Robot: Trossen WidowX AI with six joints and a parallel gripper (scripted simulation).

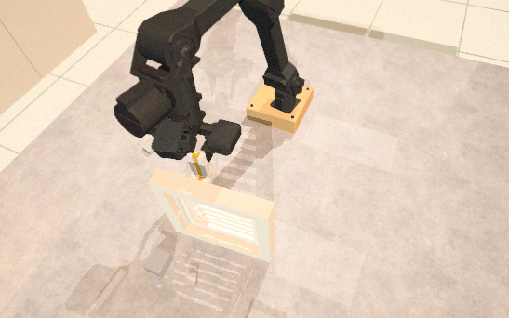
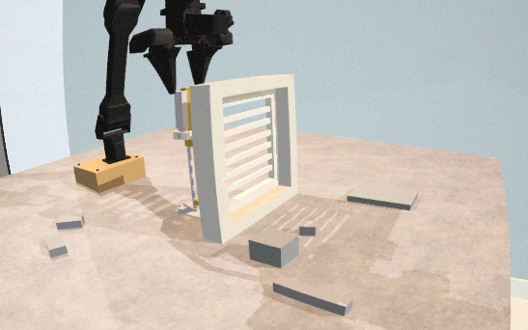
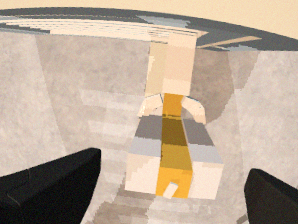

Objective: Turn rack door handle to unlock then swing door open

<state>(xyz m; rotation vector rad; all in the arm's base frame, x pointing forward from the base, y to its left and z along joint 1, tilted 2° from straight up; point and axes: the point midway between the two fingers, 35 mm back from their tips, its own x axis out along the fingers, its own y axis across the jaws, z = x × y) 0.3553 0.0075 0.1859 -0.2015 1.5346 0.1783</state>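
Now: gripper tip 1 cm past the upright handle and 7 cm above it. From my gripper tip the other things lie so: flat slab 20 cm ahead, 27 cm to the left, 20 cm below; then long bar 28 cm ahead, 6 cm to the right, 20 cm below.
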